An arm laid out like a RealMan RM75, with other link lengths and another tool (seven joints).
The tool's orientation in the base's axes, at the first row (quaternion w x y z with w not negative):
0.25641 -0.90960 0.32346 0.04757
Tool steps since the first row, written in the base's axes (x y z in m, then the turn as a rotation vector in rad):
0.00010 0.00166 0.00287 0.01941 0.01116 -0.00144
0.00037 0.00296 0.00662 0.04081 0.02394 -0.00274
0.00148 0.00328 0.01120 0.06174 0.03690 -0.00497
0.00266 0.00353 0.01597 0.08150 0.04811 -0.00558
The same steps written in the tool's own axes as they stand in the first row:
-0.00158 -0.00241 -0.00165 0.00933 -0.01862 0.00833
-0.00305 -0.00506 -0.00422 0.01927 -0.03960 0.01751
-0.00351 -0.00795 -0.00793 0.02898 -0.06000 0.02754
-0.00393 -0.01092 -0.01183 0.03835 -0.07923 0.03521

